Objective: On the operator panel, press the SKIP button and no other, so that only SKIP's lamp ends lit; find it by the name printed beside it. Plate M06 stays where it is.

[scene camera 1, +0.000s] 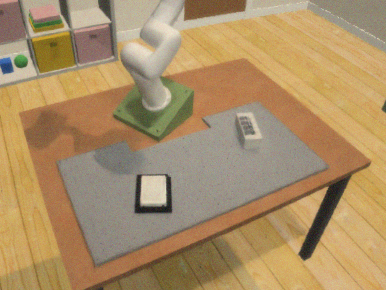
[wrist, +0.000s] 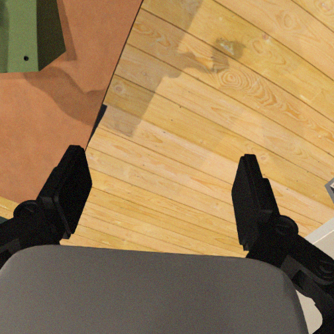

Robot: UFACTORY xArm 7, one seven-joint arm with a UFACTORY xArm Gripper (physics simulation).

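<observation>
A small white box with dark button-like patches on its top stands on the right part of the grey mat in the scene view; its printed names and lamps are too small to read. A pale rectangular plate lies in a black tray on the left front part of the mat; no label on it is readable. My gripper is open and empty in the wrist view, with the table edge and floor beyond its fingers. It does not show in the scene view. The white box and the pale plate do not show in the wrist view.
The white arm rises from a green base at the back of the brown table. The grey mat has a notch near the base. A shelf unit stands behind, at the left.
</observation>
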